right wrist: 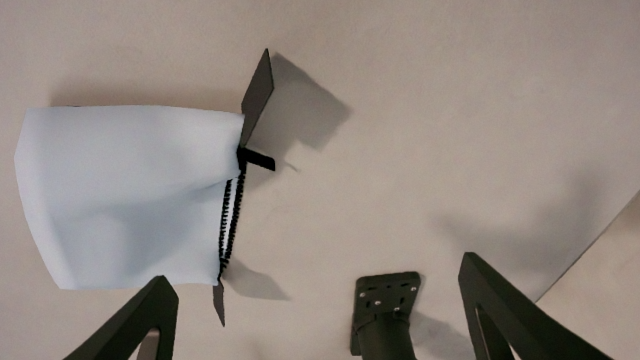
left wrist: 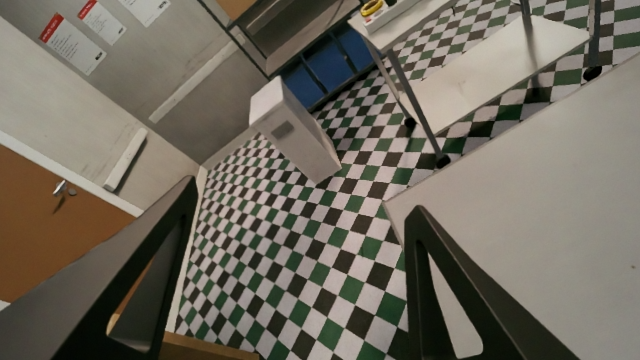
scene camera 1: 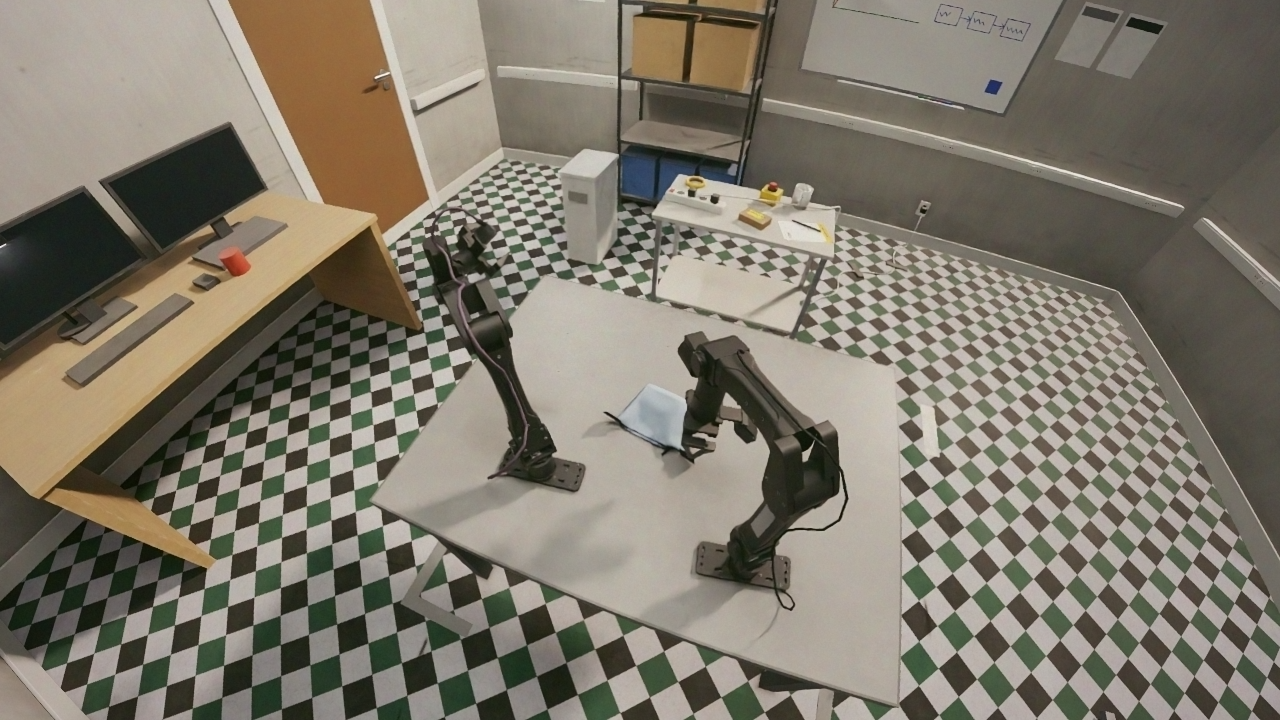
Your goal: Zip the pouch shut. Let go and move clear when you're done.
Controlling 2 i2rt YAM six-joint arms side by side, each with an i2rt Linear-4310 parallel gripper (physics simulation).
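Observation:
The light blue pouch [scene camera 1: 651, 413] [right wrist: 135, 190] lies on the table. In the right wrist view its zip [right wrist: 231, 220] runs down the pouch's right edge; the two black rows of teeth stand apart along the middle and lower part. The black zip pull [right wrist: 260, 159] sticks out near the upper end of the zip. A dark tab [right wrist: 257, 95] stands at the upper end and another tab [right wrist: 219, 302] at the lower end. My right gripper [scene camera 1: 701, 444] [right wrist: 312, 277] is open and empty, above the table by the pouch. My left gripper [scene camera 1: 494, 261] [left wrist: 309, 199] is open, raised far from the pouch.
The grey table [scene camera 1: 572, 573] [left wrist: 550, 210] [right wrist: 450, 100] carries both arms. An arm's base plate [right wrist: 385, 292] shows at the lower middle of the right wrist view. A white cart [scene camera 1: 684, 210] with small items stands behind the table, and a wooden desk [scene camera 1: 295, 268] with monitors stands at the left.

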